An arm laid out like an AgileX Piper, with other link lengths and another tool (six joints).
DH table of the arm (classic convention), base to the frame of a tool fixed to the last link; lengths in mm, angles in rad. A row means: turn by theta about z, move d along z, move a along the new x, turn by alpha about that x. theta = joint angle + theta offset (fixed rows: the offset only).
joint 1: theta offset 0, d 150.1, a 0, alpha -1.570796
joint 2: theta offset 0.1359, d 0, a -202.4, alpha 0
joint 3: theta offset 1.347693, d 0, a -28.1, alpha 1.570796
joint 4: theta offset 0, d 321, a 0, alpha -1.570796
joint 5: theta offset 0, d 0, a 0, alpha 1.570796
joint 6: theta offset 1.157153, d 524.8, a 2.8, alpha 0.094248
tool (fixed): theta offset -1.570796, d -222.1, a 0, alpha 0
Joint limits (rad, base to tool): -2.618..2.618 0..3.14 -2.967..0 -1.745..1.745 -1.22..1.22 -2.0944..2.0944
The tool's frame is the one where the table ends.
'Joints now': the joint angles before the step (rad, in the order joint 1, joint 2, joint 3, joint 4, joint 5, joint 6). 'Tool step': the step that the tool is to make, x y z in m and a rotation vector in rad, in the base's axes. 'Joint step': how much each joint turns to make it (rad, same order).
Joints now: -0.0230 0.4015 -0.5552 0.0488 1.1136 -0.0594
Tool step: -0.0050 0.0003 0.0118 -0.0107 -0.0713 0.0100
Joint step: -0.0004 -0.1330 0.0648 0.0003 -0.0027 -0.0140
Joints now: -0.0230 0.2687 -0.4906 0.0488 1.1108 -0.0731
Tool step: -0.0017 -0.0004 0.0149 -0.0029 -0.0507 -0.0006
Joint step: 0.0004 -0.0652 0.0120 -0.0023 0.0025 0.0006
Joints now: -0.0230 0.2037 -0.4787 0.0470 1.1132 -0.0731
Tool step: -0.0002 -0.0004 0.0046 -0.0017 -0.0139 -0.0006
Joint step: 0.0000 -0.0138 0.0000 -0.0015 -0.0001 0.0001
